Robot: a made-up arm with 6 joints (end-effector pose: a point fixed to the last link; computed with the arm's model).
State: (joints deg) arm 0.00 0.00 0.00 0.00 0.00 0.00
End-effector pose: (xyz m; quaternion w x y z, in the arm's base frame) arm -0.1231 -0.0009 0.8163 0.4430 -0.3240 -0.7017 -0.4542
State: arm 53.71 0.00 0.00 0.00 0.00 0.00
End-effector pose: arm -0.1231 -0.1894 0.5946 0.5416 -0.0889 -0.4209 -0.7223
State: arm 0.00 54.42 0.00 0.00 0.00 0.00
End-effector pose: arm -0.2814 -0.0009 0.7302 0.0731 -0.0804 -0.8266 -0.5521
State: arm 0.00 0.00 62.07 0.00 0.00 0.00
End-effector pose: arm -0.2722 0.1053 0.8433 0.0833 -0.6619 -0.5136 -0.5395
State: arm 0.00 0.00 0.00 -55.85 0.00 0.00
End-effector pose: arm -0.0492 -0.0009 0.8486 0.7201 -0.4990 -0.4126 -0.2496
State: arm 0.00 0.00 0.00 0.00 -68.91 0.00
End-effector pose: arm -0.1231 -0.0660 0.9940 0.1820 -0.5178 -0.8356 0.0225
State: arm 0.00 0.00 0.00 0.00 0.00 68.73
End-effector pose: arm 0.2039 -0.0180 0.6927 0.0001 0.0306 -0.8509 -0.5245
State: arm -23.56 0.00 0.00 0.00 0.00 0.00
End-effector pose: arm -0.1231 0.1282 0.8414 0.3675 -0.4076 -0.7797 -0.3014
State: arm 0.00 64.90 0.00 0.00 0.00 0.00
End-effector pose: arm -0.2989 -0.0009 0.6987 0.0027 0.0297 0.8299 0.5572
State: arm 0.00 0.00 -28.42 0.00 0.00 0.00
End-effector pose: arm -0.0391 0.0145 0.7946 0.5706 -0.1311 -0.7220 -0.3688
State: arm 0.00 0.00 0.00 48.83 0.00 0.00
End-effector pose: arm -0.1403 -0.0009 0.7474 0.1133 -0.1073 -0.8221 -0.5475
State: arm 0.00 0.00 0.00 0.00 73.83 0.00
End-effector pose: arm -0.1231 0.1999 0.8216 0.5488 0.0070 -0.2882 -0.7847
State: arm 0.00 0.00 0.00 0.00 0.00 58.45
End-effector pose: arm 0.1490 -0.0185 0.6846 0.0704 -0.0249 -0.8473 -0.5258
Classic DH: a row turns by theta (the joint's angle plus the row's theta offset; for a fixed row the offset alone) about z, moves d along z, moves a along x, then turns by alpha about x. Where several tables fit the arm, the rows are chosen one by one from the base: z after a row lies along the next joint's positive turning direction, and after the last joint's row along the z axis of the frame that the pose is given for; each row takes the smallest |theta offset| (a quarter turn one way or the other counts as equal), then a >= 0, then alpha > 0; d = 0 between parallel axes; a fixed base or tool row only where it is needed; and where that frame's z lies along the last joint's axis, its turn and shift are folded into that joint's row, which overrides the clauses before.
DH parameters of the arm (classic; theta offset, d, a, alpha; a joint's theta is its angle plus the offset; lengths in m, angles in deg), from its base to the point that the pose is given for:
base (fixed): 90 0.5193 0.1238 90
joint 1: 90 -0.1185 0.1 -90
joint 2: 76.38 -0.0389 0.0379 -85.19
joint 3: 0 -0.1548 -0.0651 85.19
joint 4: -76.38 0.0797 0.1898 90
joint 5: -6.6 0.1881 0.0302 -90.49
joint 6: 14.58 0.8703 -0.1069 -159.72
tool (fixed): -9.43 0.8396 0 0

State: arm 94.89 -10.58 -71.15 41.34 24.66 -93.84
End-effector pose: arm 0.1781 -0.3003 0.2002 0.5755 0.7090 -0.3777 -0.1530
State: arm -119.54 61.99 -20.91 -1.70 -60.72 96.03
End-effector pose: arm -0.1175 0.7839 0.2407 0.0782 0.6349 -0.2516 0.7263
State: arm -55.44 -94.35 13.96 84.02 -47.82 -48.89
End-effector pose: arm -0.0394 0.4588 0.6667 0.0437 0.8529 0.4442 -0.2708
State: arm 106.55 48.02 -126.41 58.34 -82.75 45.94
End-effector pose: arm -0.0149 -0.4695 0.5194 0.8054 -0.1346 0.1293 0.5626
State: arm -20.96 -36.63 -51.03 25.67 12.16 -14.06
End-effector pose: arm 0.0314 0.0916 0.7295 0.8026 -0.1540 -0.4798 -0.3192
